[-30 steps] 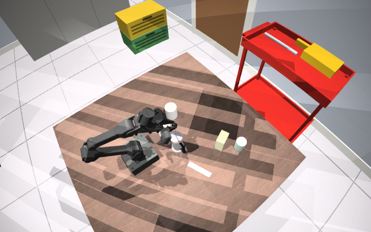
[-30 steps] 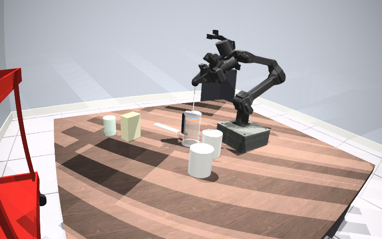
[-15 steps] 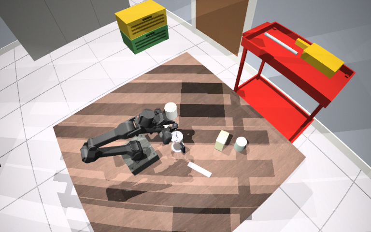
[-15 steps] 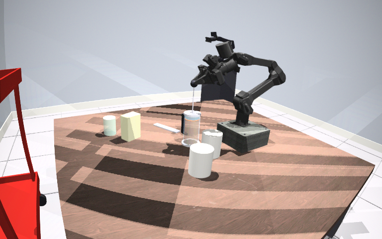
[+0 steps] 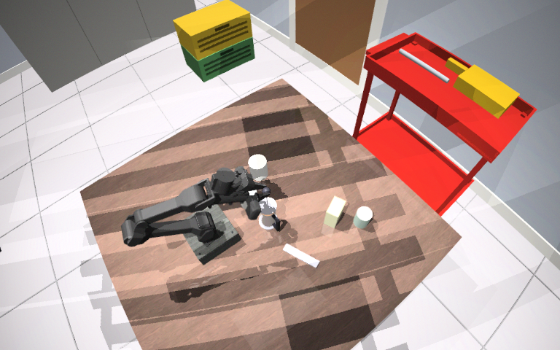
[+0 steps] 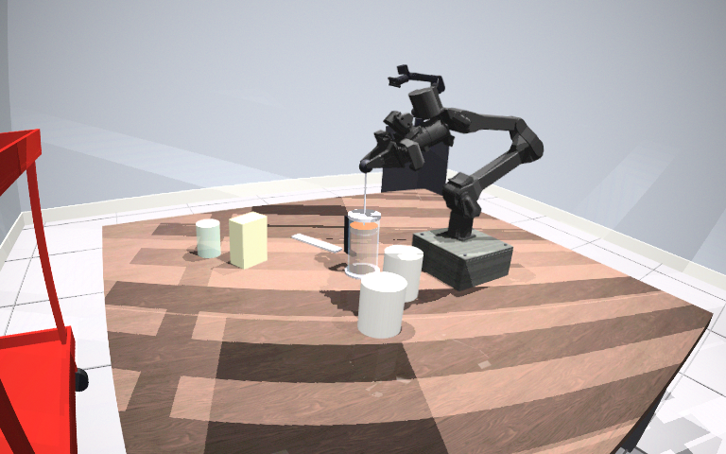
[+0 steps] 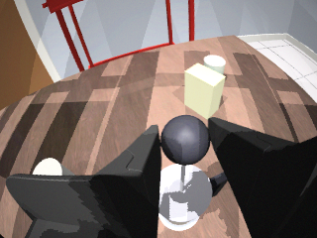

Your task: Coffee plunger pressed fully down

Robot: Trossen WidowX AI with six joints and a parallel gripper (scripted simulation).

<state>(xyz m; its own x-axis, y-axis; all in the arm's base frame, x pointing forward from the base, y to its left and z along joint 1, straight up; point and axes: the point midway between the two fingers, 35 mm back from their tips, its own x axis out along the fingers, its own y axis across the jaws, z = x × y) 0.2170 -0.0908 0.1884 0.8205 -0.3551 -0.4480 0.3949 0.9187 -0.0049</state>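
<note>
Right now the coffee press is 10 mm behind my gripper tip, 10 mm to the right of it and 130 mm below it.
</note>
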